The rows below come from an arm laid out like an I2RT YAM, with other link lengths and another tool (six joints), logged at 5 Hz.
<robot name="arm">
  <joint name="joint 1" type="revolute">
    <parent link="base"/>
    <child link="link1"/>
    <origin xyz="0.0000 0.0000 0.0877" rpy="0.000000 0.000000 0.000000"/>
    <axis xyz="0 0 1"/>
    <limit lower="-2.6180" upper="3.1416"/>
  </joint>
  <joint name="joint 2" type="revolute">
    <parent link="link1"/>
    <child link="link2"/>
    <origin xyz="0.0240 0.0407 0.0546" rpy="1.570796 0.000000 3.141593"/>
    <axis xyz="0 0 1"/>
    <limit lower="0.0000" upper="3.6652"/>
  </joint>
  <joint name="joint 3" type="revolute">
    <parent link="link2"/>
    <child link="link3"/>
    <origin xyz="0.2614 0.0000 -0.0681" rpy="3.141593 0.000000 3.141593"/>
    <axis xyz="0 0 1"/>
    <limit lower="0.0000" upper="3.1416"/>
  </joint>
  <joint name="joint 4" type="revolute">
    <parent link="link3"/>
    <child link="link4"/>
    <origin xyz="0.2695 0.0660 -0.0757" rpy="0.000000 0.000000 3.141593"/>
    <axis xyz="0 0 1"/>
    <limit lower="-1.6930" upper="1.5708"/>
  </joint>
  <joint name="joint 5" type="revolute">
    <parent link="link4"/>
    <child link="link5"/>
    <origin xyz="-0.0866 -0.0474 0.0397" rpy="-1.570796 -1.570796 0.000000"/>
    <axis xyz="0 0 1"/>
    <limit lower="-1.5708" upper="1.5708"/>
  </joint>
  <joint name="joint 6" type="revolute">
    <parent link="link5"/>
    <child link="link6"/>
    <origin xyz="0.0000 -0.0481 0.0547" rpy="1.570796 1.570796 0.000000"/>
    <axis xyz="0 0 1"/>
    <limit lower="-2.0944" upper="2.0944"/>
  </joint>
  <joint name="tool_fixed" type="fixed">
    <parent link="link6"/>
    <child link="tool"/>
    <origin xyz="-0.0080 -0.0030 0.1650" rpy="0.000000 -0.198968 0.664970"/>
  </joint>
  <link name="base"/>
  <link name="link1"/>
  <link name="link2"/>
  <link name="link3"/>
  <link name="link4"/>
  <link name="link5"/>
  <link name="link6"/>
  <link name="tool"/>
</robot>
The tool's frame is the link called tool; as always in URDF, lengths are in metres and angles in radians.
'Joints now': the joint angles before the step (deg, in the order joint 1, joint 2, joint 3, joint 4, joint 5, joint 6). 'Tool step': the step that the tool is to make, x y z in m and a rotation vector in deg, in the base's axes. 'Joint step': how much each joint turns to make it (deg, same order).
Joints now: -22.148 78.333 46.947 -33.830 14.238 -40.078
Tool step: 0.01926 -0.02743 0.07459 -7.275 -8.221 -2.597
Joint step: -0.527 -6.180 5.246 -1.048 4.140 0.001
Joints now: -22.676 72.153 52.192 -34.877 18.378 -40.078
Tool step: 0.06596 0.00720 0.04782 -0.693 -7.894 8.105
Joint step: 1.494 3.776 8.267 4.101 -5.980 -3.773
